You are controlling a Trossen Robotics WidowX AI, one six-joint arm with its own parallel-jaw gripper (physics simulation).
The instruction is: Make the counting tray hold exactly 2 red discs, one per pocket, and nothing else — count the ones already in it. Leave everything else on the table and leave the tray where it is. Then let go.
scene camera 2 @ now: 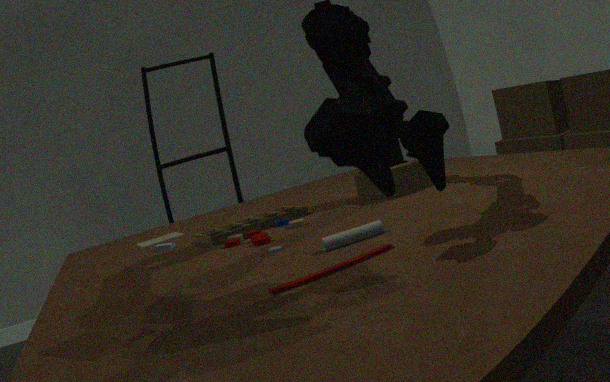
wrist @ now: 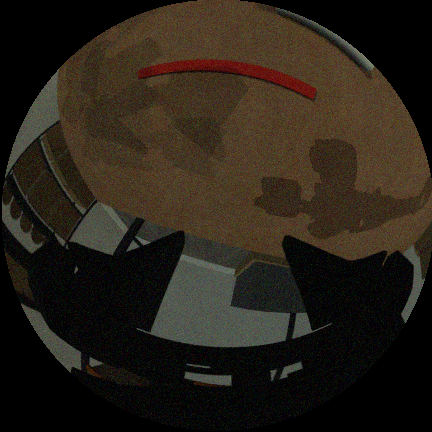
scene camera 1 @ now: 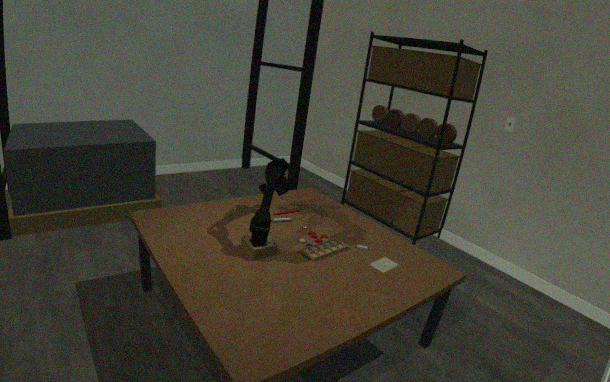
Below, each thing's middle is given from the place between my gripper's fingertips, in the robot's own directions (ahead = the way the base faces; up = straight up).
I see my gripper 60 mm short of the red rod (wrist: 264,73), 110 mm to the left of it and 80 mm above it. Round my hand: wooden counting tray (scene camera 2: 212,237) 50 mm ahead, 570 mm to the right, 80 mm below.
